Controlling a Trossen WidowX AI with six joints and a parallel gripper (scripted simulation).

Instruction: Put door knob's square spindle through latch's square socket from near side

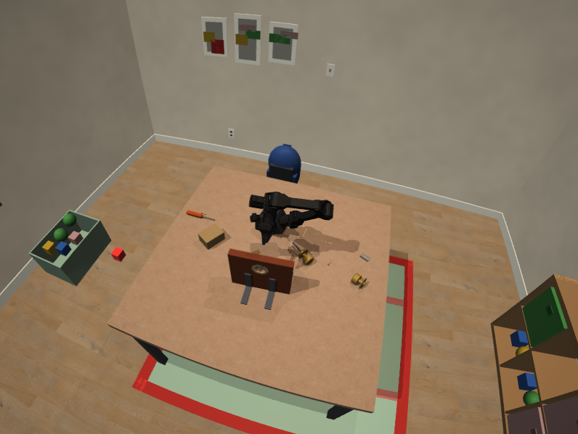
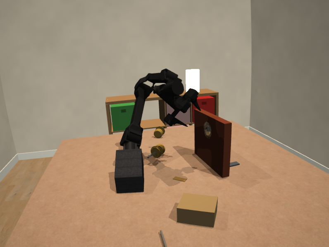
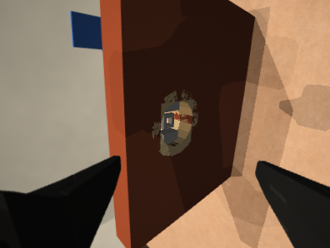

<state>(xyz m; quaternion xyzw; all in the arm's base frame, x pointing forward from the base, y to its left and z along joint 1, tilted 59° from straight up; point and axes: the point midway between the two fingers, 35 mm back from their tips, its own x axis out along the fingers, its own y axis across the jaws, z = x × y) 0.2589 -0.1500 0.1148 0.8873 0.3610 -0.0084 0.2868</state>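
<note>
Right now my hand is 110 mm short of the dark red wooden door panel, 20 mm to the right of it and 120 mm above it. Round my hand: screwdriver: 170 mm behind, 510 mm to the right, 250 mm below; tan box: 50 mm behind, 360 mm to the right, 240 mm below; flat plate: 60 mm behind, 100 mm to the right, 260 mm below.
</note>
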